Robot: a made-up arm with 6 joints.
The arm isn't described. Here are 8 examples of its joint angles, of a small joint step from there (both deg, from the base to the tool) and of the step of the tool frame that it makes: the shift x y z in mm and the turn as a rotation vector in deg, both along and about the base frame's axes.
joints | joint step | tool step
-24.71 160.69 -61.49 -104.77 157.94 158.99 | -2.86 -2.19 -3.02 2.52 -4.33 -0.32 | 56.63 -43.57 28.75 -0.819 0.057 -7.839
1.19 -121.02 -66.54 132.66 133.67 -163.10 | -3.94 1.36 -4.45 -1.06 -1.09 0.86 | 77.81 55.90 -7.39 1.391 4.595 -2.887
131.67 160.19 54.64 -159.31 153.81 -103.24 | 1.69 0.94 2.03 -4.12 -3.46 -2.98 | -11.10 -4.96 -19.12 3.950 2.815 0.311
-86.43 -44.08 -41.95 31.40 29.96 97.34 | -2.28 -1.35 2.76 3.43 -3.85 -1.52 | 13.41 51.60 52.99 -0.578 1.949 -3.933
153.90 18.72 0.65 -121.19 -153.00 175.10 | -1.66 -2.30 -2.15 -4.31 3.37 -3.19 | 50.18 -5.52 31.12 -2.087 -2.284 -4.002
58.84 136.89 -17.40 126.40 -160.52 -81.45 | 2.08 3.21 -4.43 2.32 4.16 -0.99 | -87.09 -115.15 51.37 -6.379 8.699 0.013
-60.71 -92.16 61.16 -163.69 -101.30 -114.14 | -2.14 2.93 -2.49 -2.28 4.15 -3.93 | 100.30 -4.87 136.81 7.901 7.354 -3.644
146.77 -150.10 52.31 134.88 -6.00 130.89 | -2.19 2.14 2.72 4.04 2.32 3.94 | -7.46 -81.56 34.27 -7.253 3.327 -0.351
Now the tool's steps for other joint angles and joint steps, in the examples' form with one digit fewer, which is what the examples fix.
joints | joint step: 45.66 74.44 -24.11 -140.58 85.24 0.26 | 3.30 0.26 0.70 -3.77 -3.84 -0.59
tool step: -49.2 59.1 -10.9 3.70 -1.65 -0.77
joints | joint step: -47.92 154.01 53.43 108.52 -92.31 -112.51 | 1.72 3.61 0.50 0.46 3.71 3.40
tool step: -78.3 117.3 -42.0 7.18 3.33 1.63
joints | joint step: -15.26 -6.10 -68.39 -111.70 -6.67 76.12 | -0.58 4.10 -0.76 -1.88 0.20 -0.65
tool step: 32.7 -0.7 -3.5 2.25 4.57 -2.93
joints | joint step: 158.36 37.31 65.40 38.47 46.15 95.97 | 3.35 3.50 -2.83 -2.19 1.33 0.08
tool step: -168.3 -36.0 -146.7 -3.31 -4.37 4.94
